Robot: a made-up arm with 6 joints.
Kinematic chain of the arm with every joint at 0, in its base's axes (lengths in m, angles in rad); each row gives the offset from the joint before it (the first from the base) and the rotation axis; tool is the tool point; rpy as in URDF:
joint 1: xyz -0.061 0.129 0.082 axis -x
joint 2: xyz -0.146 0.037 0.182 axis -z
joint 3: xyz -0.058 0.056 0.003 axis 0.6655 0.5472 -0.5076
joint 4: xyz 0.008 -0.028 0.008 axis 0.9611 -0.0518 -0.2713
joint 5: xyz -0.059 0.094 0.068 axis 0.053 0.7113 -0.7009
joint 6: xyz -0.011 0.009 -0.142 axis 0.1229 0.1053 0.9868
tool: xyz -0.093 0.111 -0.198 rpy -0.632 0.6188 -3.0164
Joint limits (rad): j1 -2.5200..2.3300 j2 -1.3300..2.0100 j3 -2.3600..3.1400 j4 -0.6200..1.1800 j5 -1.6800..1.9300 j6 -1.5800..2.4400
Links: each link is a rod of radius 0.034 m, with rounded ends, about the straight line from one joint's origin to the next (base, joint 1, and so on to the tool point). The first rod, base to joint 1, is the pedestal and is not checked.
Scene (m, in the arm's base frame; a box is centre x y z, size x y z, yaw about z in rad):
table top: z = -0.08
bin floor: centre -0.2 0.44 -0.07 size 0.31 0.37 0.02 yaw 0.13
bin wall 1: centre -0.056 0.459 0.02 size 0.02 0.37 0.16 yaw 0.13
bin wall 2: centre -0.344 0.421 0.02 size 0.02 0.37 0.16 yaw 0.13
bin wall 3: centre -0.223 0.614 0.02 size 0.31 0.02 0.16 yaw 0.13
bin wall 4: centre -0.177 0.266 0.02 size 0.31 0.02 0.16 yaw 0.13
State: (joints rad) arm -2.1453 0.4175 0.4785 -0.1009 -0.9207 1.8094
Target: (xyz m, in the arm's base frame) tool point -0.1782 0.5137 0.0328
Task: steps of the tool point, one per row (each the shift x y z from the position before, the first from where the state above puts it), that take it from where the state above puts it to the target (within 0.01 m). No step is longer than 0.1 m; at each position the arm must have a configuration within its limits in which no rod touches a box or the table.
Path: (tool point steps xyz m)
1: -0.0248 0.0269 0.0226
2: -0.0174 0.0367 0.0203
3: -0.0088 0.0483 0.0128
4: 0.0005 0.0588 -0.0011
5: 0.0101 0.0642 -0.0209
6: 0.0194 0.0615 -0.0442
7: 0.0279 0.0494 -0.0667
8: 0.0353 0.0286 -0.0842

